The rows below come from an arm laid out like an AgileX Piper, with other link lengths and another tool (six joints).
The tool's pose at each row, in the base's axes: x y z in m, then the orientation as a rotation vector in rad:
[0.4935, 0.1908, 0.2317, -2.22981, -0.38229, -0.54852]
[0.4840, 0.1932, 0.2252, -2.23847, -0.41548, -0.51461]
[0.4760, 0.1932, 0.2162, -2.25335, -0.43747, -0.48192]
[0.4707, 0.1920, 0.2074, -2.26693, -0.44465, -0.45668]
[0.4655, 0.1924, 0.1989, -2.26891, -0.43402, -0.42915]
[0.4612, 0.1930, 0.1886, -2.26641, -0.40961, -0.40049]
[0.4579, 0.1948, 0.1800, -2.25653, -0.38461, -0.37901]
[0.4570, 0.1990, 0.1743, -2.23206, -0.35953, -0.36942]
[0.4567, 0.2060, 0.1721, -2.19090, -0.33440, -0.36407]
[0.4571, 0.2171, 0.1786, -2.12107, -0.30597, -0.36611]
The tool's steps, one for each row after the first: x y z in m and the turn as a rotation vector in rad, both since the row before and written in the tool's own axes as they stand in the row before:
[-0.0112, -0.0016, 0.0032, 0.00287, -0.03604, -0.01242]
[-0.0113, 0.0021, 0.0037, -0.00439, -0.03322, -0.00496]
[-0.0089, 0.0038, 0.0036, -0.00592, -0.02295, 0.00318]
[-0.0083, 0.0027, 0.0048, 0.00522, -0.01561, 0.01669]
[-0.0081, 0.0042, 0.0064, 0.00936, -0.01083, 0.02700]
[-0.0062, 0.0031, 0.0064, 0.01437, -0.00407, 0.02508]
[-0.0024, 0.0008, 0.0067, 0.02547, 0.00741, 0.02115]
[-0.0002, -0.0029, 0.0067, 0.04050, 0.01407, 0.01979]
[0.0040, -0.0111, 0.0052, 0.06643, 0.02673, 0.01955]

